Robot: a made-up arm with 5 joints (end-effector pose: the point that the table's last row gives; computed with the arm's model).
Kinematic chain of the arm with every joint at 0, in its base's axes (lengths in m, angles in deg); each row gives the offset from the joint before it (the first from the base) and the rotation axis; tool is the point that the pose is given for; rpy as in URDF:
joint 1: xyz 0 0 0.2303 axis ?
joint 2: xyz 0 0 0 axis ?
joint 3: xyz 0.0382 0 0.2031 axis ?
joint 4: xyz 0.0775 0 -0.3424 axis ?
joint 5: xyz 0.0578 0 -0.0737 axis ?
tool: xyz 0 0 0 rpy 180 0 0
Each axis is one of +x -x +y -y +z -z.
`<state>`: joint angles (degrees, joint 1 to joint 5).
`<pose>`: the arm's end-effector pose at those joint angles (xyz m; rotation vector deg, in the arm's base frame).
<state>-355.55 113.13 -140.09 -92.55 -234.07</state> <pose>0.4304 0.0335 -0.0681 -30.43 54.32 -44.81</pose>
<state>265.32 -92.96 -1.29 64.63 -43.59</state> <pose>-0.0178 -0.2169 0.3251 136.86 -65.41 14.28</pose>
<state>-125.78 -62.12 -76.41 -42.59 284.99</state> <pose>0.0305 0.0424 0.7395 -1.02 0.48 -20.79</pose>
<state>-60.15 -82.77 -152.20 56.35 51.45</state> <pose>-0.2875 0.5009 0.5019 1.16 -1.71 171.29</pose>
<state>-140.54 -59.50 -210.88 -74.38 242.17</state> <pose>0.3560 0.2930 0.2002 -164.32 33.00 -14.17</pose>
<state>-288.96 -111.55 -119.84 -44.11 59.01</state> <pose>-0.1906 -0.5548 0.2797 97.40 10.26 -37.56</pose>
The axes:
joint 1: +z
joint 2: +y
joint 3: +y
joint 4: +y
joint 5: -z

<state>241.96 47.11 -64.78 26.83 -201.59</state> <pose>-0.1871 -0.3512 -0.0441 -131.51 -117.48 -13.26</pose>
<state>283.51 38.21 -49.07 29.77 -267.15</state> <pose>0.0764 -0.3180 -0.0439 16.25 -174.20 -28.84</pose>
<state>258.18 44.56 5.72 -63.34 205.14</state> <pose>-0.0059 -0.0282 0.0111 151.52 75.61 -12.02</pose>
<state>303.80 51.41 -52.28 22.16 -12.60</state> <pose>0.1626 -0.2429 -0.1037 -154.16 61.66 25.75</pose>
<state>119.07 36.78 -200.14 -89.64 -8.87</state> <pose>-0.0431 0.0775 0.6866 33.85 69.31 -59.65</pose>
